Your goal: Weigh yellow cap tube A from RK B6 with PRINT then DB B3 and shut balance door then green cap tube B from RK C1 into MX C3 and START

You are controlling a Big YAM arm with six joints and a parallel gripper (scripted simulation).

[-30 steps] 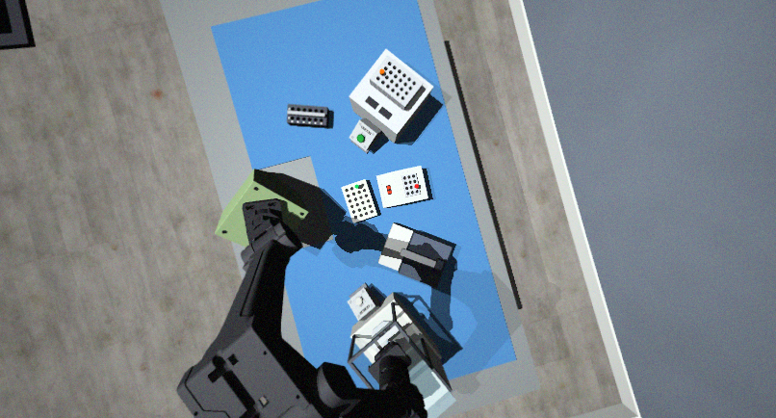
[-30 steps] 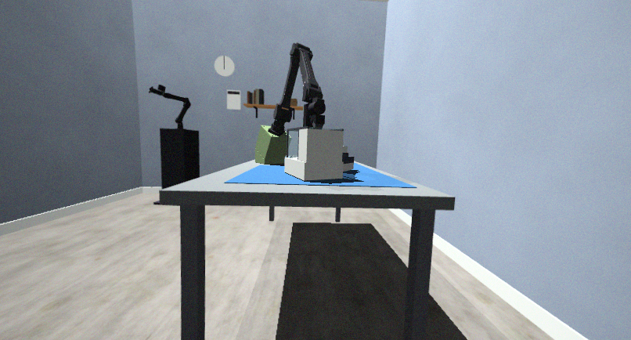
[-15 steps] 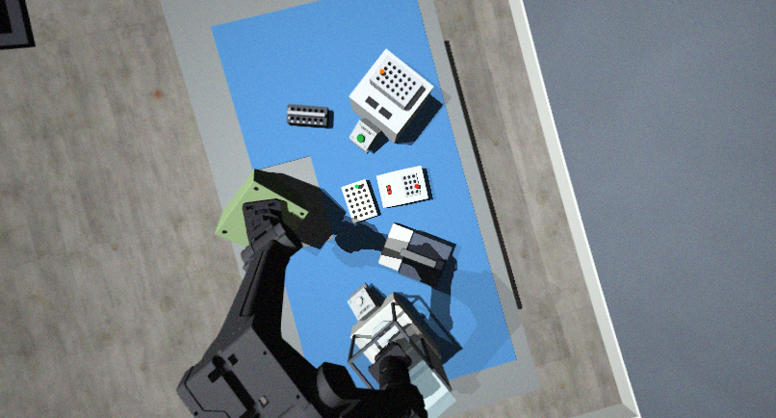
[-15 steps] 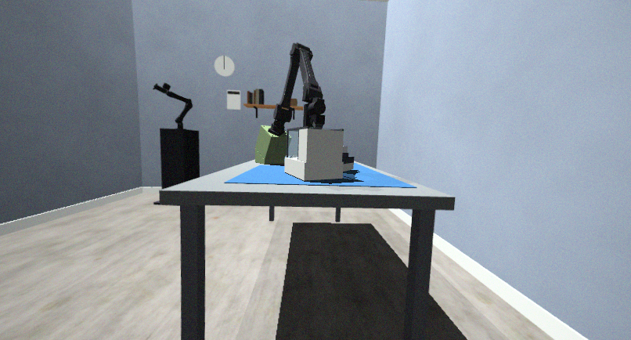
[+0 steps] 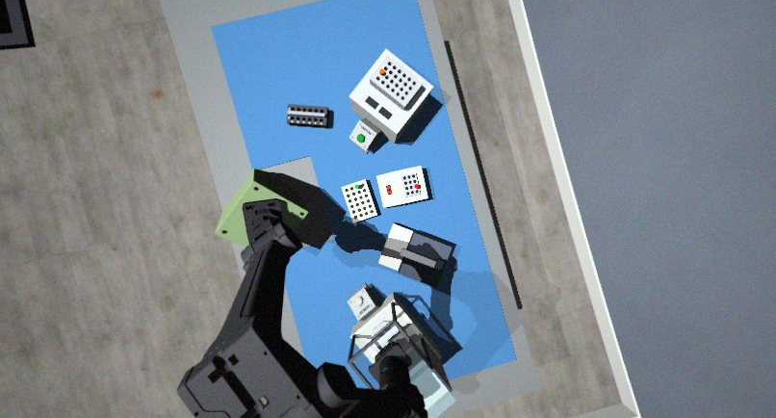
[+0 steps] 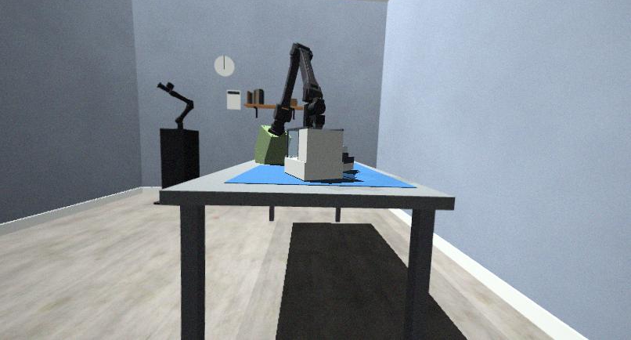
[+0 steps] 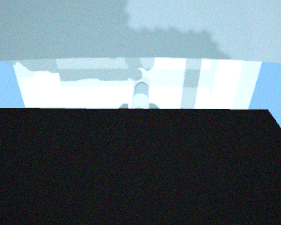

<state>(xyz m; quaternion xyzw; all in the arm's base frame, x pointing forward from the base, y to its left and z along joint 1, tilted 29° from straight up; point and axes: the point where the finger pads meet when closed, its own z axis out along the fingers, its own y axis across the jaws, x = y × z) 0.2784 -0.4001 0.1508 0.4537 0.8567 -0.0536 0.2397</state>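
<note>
My gripper is now 50 mm above the balance pan. From my hand the other things lie so: dry block DB (470 mm to the left, 120 mm ahead, 100 mm below); white rack RK (440 mm to the left, 110 mm below, 30 mm behind); spectrophotometer SP (240 mm to the left, 130 mm ahead, 60 mm below).
</note>
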